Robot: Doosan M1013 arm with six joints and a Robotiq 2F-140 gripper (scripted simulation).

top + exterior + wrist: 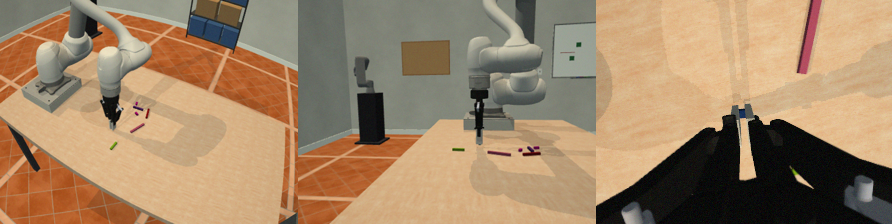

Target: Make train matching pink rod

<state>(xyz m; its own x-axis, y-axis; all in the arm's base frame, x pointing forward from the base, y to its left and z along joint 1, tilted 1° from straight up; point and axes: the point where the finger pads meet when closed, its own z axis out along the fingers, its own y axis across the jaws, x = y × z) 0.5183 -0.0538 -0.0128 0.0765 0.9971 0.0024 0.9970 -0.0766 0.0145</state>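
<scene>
The blue rod is 30 mm below my hand. Round my hand: pink rod: 100 mm ahead, 80 mm to the left, 40 mm below; lime rod: 80 mm to the right, 60 mm ahead, 40 mm below; purple rod: 210 mm to the left, 40 mm below, 30 mm ahead.
</scene>
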